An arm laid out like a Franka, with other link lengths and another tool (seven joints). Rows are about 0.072 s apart.
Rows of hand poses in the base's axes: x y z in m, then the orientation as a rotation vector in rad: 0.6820, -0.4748, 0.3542, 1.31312, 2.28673, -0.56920; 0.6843, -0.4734, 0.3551, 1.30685, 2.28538, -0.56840; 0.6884, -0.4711, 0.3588, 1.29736, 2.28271, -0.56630; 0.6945, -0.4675, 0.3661, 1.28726, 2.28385, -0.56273; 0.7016, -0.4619, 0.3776, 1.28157, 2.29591, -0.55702; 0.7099, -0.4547, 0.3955, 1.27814, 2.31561, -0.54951; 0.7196, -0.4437, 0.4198, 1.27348, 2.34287, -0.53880; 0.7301, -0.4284, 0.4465, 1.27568, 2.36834, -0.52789; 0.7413, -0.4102, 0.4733, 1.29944, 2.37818, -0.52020; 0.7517, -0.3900, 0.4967, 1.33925, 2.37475, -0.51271; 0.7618, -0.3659, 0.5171, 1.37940, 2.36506, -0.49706
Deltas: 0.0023, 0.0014, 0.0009, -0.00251, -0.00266, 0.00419; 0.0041, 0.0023, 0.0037, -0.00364, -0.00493, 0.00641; 0.0061, 0.0036, 0.0073, -0.00122, -0.00283, 0.00787; 0.0071, 0.0056, 0.0115, 0.00683, 0.00543, 0.00734; 0.0083, 0.0072, 0.0179, 0.01230, 0.01097, 0.00752; 0.0097, 0.0110, 0.0243, 0.01721, 0.01518, 0.01026; 0.0105, 0.0153, 0.0267, 0.01873, 0.01521, 0.00513; 0.0112, 0.0182, 0.0268, 0.01657, 0.00917, -0.01303; 0.0104, 0.0202, 0.0234, 0.01537, 0.00278, -0.02638; 0.0101, 0.0241, 0.0204, 0.01685, -0.00530, -0.02650
